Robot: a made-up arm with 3 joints. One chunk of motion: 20 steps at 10 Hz.
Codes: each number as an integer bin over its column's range. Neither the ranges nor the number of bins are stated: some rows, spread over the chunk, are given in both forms.
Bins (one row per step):
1: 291 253 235 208 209 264
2: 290 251 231 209 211 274
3: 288 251 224 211 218 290
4: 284 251 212 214 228 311
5: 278 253 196 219 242 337
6: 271 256 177 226 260 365
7: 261 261 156 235 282 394
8: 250 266 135 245 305 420
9: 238 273 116 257 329 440
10: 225 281 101 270 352 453
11: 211 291 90 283 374 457
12: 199 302 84 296 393 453
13: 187 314 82 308 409 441
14: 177 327 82 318 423 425
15: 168 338 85 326 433 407
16: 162 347 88 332 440 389
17: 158 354 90 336 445 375
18: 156 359 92 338 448 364
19: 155 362 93 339 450 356
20: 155 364 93 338 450 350
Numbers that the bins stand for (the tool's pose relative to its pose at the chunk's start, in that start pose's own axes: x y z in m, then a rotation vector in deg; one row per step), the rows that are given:
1: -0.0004 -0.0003 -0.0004 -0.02 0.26 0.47
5: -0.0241 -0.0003 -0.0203 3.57 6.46 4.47
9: -0.0968 0.0021 -0.0610 15.99 22.81 10.11
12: -0.1678 0.0055 -0.0773 28.74 34.83 10.82
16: -0.2352 0.0107 -0.0752 40.50 43.66 7.32
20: -0.2479 0.0127 -0.0727 42.46 45.54 5.18
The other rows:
2: -0.0022 -0.0005 -0.0025 0.30 0.64 1.01
3: -0.0059 -0.0005 -0.0060 0.96 1.95 1.89
4: -0.0131 -0.0005 -0.0121 1.94 3.83 3.04
6: -0.0368 0.0001 -0.0299 5.86 9.85 6.00
7: -0.0550 0.0006 -0.0406 8.80 13.98 7.59
8: -0.0750 0.0012 -0.0513 12.07 18.30 9.01
10: -0.1205 0.0030 -0.0686 20.24 27.13 10.82
11: -0.1460 0.0042 -0.0742 24.49 31.26 11.04
13: -0.1897 0.0069 -0.0783 32.66 37.84 10.16
14: -0.2079 0.0084 -0.0783 35.93 40.47 9.29
15: -0.2242 0.0097 -0.0768 38.54 42.35 8.30
17: -0.2424 0.0116 -0.0742 41.81 44.60 6.55
18: -0.2461 0.0122 -0.0732 42.46 45.16 5.95
19: -0.2479 0.0125 -0.0727 42.79 45.54 5.51

